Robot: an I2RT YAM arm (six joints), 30 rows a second.
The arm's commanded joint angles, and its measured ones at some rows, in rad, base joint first. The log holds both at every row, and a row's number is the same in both.
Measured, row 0:
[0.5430, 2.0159, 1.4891, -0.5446, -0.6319, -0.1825]
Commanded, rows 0 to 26:
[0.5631, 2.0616, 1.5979, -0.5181, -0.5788, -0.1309]
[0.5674, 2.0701, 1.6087, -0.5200, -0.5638, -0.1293]
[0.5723, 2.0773, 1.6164, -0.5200, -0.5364, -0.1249]
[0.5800, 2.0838, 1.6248, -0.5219, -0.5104, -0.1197]
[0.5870, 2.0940, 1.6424, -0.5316, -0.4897, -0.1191]
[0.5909, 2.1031, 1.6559, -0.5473, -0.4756, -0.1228]
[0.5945, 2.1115, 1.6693, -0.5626, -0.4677, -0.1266]
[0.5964, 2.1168, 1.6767, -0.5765, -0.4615, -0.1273]
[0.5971, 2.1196, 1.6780, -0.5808, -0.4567, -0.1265]
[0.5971, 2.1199, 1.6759, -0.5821, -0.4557, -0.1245]
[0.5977, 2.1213, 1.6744, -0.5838, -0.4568, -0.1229]
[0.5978, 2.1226, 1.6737, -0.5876, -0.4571, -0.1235]
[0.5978, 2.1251, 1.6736, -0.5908, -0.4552, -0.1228]
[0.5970, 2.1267, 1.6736, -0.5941, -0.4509, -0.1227]
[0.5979, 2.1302, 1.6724, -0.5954, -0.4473, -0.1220]
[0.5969, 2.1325, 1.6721, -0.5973, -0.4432, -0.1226]
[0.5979, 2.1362, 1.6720, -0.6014, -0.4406, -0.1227]
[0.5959, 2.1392, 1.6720, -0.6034, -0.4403, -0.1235]
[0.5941, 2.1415, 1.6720, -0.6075, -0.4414, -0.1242]
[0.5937, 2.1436, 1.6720, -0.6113, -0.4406, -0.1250]
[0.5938, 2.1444, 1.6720, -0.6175, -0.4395, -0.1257]
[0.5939, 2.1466, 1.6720, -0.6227, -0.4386, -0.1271]
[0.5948, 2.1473, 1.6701, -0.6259, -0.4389, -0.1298]
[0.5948, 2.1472, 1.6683, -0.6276, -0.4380, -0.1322]
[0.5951, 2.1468, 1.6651, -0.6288, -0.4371, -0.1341]
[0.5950, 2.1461, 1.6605, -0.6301, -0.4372, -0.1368]
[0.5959, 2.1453, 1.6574, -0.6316, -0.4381, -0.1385]
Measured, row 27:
[0.5972, 2.1445, 1.6363, -0.6231, -0.4461, -0.1314]
